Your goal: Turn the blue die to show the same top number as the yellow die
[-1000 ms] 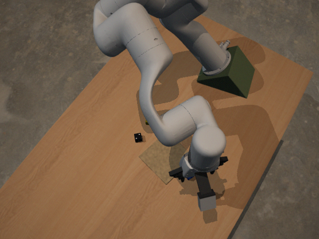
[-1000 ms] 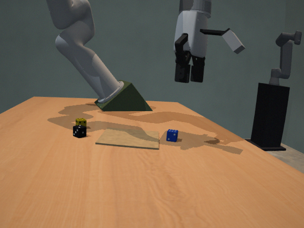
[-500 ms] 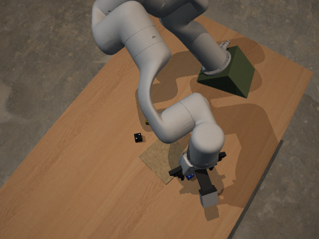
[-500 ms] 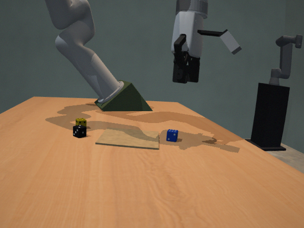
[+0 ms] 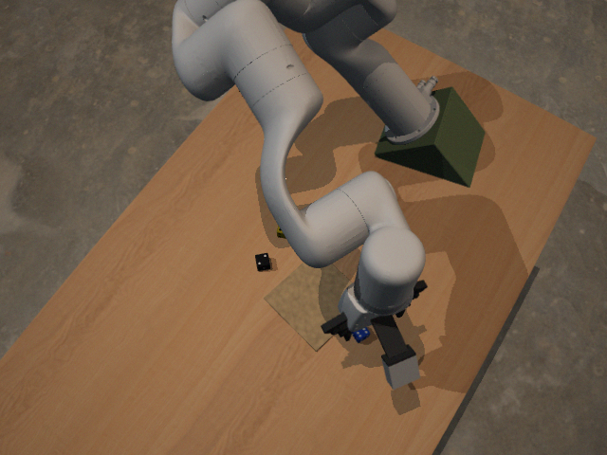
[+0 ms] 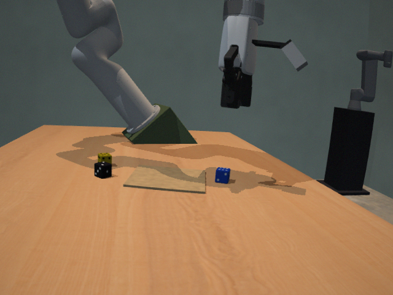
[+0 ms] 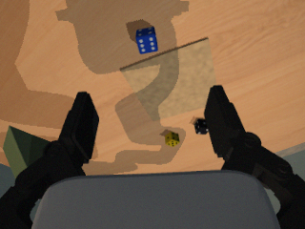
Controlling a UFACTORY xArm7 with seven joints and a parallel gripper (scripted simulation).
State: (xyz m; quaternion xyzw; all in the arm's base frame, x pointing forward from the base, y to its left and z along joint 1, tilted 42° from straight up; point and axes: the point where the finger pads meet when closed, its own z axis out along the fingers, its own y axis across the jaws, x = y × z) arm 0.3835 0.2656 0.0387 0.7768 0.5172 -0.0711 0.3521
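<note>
The blue die lies 14 cm below my hand, 1 cm to the right of it and 1 cm behind it. The rest, counted from my hand: black die: 24 cm to the right, 14 cm below, 1 cm behind; yellow die: 25 cm to the right, 14 cm below, 8 cm behind; tan mat: 15 cm below, 11 cm to the right, 1 cm behind.
</note>
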